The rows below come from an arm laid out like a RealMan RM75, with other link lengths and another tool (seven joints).
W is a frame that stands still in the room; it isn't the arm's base.
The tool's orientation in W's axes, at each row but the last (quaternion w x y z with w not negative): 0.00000, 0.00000, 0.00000, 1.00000; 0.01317, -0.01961, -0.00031, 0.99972; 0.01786, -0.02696, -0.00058, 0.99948; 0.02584, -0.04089, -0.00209, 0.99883; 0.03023, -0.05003, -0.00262, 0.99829; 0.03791, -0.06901, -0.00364, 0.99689
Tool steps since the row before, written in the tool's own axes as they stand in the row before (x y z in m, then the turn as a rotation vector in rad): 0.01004, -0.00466, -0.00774, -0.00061, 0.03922, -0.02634; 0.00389, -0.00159, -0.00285, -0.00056, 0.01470, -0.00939; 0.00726, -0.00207, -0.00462, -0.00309, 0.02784, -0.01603; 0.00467, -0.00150, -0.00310, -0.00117, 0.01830, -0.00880; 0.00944, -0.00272, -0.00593, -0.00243, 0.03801, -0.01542; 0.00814, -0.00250, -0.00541, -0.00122, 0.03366, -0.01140
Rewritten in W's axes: -0.01004, 0.00466, -0.00774, 0.00061, -0.03922, -0.02634; -0.00373, 0.00169, -0.00300, 0.00054, -0.01471, -0.00938; -0.00692, 0.00233, -0.00500, 0.00295, -0.02793, -0.01590; -0.00432, 0.00175, -0.00346, 0.00094, -0.01832, -0.00879; -0.00862, 0.00330, -0.00682, 0.00167, -0.03805, -0.01541; -0.00711, 0.00312, -0.00644, 0.00025, -0.03363, -0.01154
